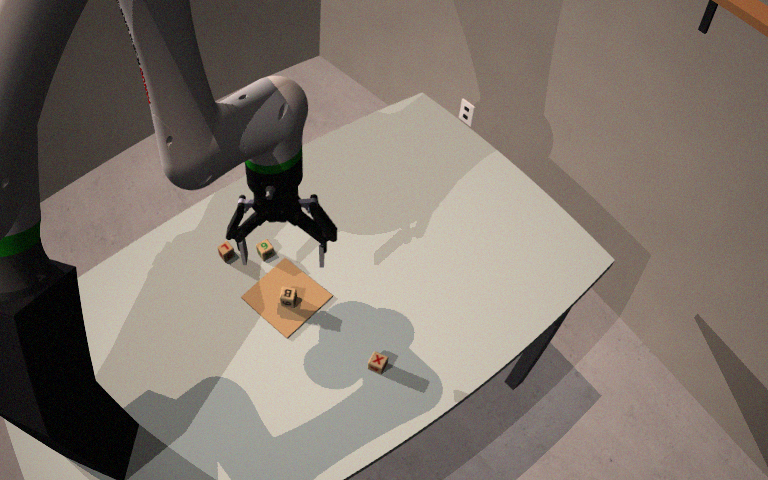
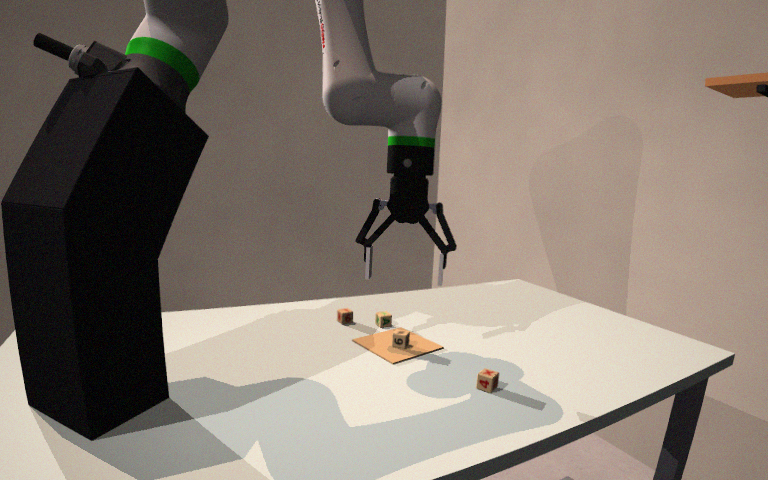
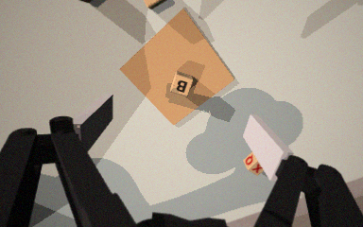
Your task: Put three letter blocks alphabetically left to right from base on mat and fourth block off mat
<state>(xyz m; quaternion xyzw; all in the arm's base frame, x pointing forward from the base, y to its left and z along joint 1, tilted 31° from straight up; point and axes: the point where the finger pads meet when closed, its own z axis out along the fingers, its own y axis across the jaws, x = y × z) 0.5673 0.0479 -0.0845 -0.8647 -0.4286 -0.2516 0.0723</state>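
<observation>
My hand is 150 mm above the tan mat and 10 mm to the right of it.
</observation>
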